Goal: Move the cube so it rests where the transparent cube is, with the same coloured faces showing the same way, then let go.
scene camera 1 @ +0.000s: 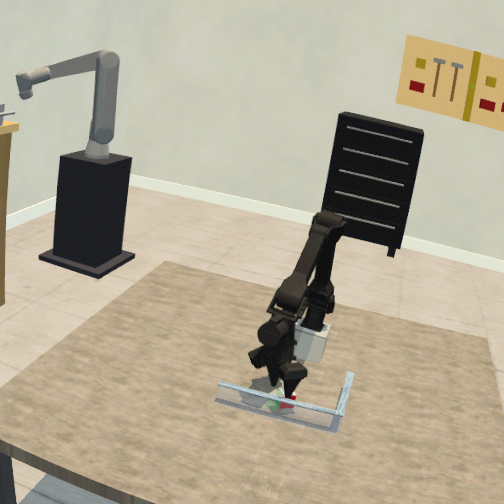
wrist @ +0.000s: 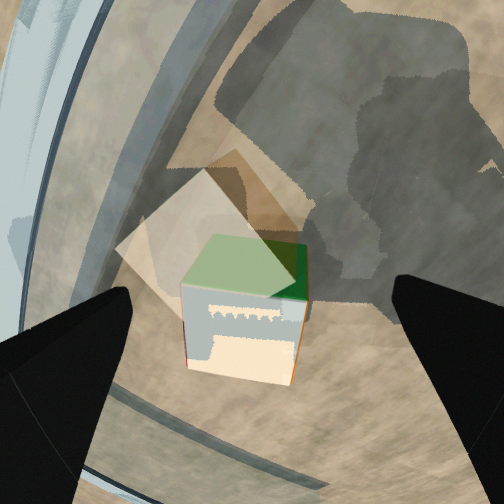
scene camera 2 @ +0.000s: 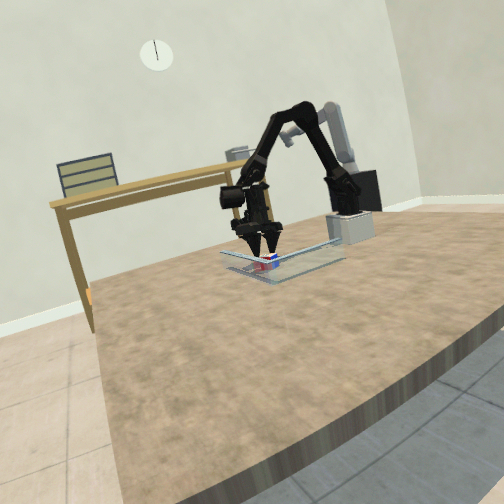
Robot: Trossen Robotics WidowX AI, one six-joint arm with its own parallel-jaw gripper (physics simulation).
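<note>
The small cube has a green top face and red edges showing; it rests on the table between my fingers. It also shows in scene camera 1 and in scene camera 2. The transparent cube overlaps it, turned at an angle and offset up and to the left. My gripper is open, its dark fingers wide on both sides of the cube and not touching it. It hangs just above the cube.
A glassy L-shaped corner rail borders the spot, close to the cube. A white base block stands behind. A black shelf unit, a second arm on a black pedestal and a wooden table stand farther off.
</note>
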